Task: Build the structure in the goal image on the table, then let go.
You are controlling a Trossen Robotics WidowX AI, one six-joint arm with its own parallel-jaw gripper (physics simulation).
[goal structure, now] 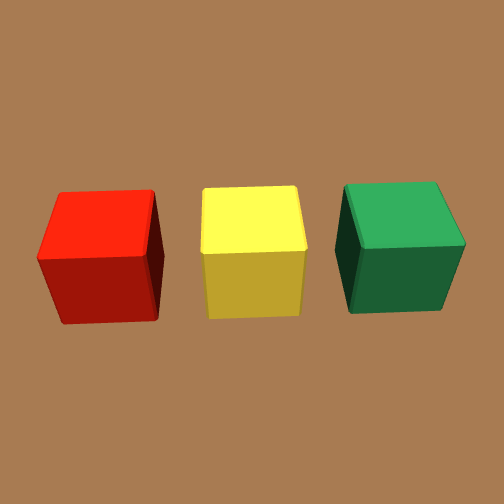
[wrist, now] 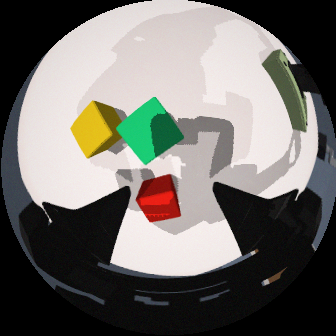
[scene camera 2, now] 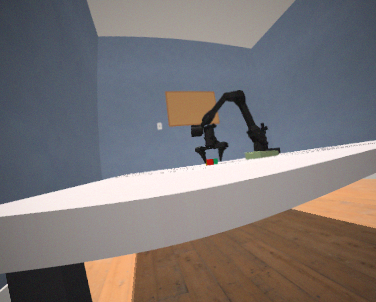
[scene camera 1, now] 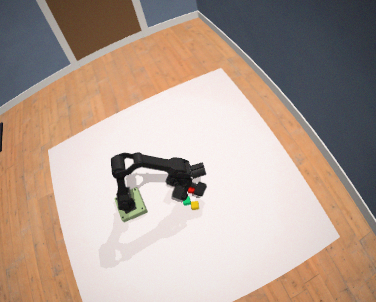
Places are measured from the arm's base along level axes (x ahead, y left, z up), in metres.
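Where they show: gripper, fingertip midpoint: (wrist: 171, 188) (scene camera 2: 213, 162) (scene camera 1: 188, 190); arm's base at its link origin: (scene camera 2: 260, 151) (scene camera 1: 129, 206).
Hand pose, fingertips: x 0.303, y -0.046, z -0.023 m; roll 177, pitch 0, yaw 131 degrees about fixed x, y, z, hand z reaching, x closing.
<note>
Things, the pixels of their top centre, and the offset from my fingertips. Level surfaces: height alone.
- red cube at its top centre: (wrist: 158, 209) (scene camera 1: 191, 188) (scene camera 2: 209, 159) 0.015 m ahead, 0.004 m right, 0.020 m up
- green cube at its top centre: (wrist: 148, 131) (scene camera 1: 186, 199) (scene camera 2: 214, 158) 0.033 m back, 0.048 m right, 0.020 m up
- yellow cube at its top centre: (wrist: 86, 130) (scene camera 1: 194, 204) 0.008 m back, 0.089 m right, 0.020 m up
- white table at its surface level: 0.012 m down
A red cube (scene camera 1: 191, 190) (scene camera 2: 209, 162) (wrist: 159, 199) sits on the white table. My gripper (scene camera 1: 190, 191) (scene camera 2: 212, 159) (wrist: 171, 188) is open and low over the table, with its fingers on either side of the red cube and nothing held. A green cube (scene camera 1: 186, 201) (scene camera 2: 216, 161) (wrist: 145, 131) is close to the red cube, with a gap between them in the wrist view. A yellow cube (scene camera 1: 195, 205) (wrist: 92, 130) is beside the green cube, on the side away from the arm's base; whether they touch is unclear. The yellow cube does not show in scene camera 2.
The arm's green base plate (scene camera 1: 142, 204) (scene camera 2: 254, 155) (wrist: 287, 90) sits on the white table (scene camera 1: 250, 200) (scene camera 2: 125, 192). The arm arches from it to the gripper. Shadows of the arm fall across the table around the cubes.
</note>
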